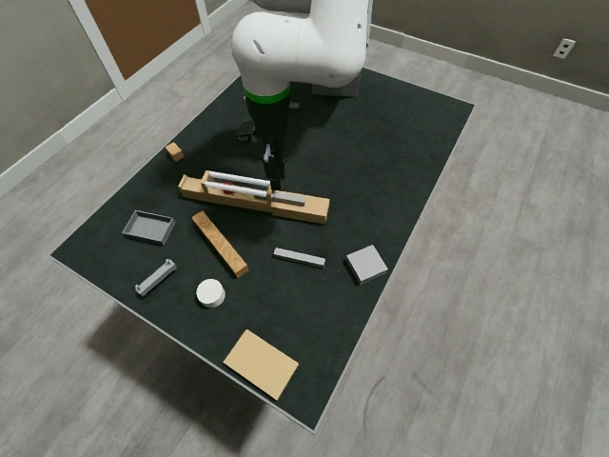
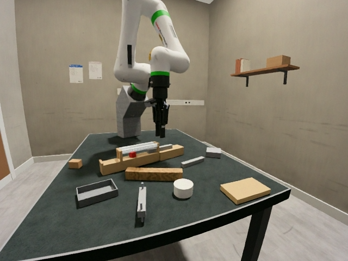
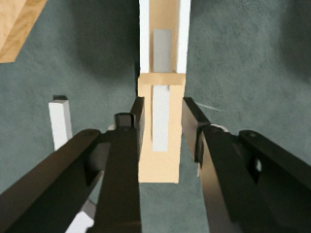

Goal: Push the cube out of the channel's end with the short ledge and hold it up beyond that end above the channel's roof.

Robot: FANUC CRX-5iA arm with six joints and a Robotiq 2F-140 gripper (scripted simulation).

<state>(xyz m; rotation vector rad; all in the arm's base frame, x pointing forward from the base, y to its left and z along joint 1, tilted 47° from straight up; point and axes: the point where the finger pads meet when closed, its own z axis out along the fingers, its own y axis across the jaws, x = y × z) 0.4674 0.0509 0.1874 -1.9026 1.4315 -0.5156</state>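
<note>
The grey stick lies 15 cm to the left of my hand, 14 cm below it and 10 cm ahead of it. Also, from my hand: grey square block: 31 cm to the left, 14 cm below, 1 cm ahead; red cube: 14 cm to the right, 9 cm below, 7 cm ahead; wooden beam: 20 cm ahead, 13 cm below, 5 cm to the right.
</note>
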